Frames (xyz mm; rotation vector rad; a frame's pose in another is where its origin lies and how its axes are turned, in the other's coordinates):
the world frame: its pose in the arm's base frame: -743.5 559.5 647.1 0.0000 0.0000 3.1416
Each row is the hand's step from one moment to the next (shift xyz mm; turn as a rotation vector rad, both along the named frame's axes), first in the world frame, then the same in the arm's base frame.
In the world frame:
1: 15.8 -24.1 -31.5 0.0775 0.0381 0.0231
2: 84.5 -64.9 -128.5 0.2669 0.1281 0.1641
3: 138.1 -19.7 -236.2 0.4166 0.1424 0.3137
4: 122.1 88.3 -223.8 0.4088 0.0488 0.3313
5: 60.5 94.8 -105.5 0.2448 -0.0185 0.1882
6: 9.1 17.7 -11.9 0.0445 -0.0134 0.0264
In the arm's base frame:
1: -15.8 24.1 -31.5 -0.0775 -0.0381 0.0231
2: -84.5 64.9 -128.5 -0.2669 -0.1281 0.1641
3: -138.1 19.7 -236.2 -0.4166 -0.1424 0.3137
4: -122.1 -88.3 -223.8 -0.4088 -0.0488 0.3313
5: -60.5 -94.8 -105.5 -0.2448 0.0185 0.1882
6: -9.1 -17.7 -11.9 -0.0445 0.0134 0.0264

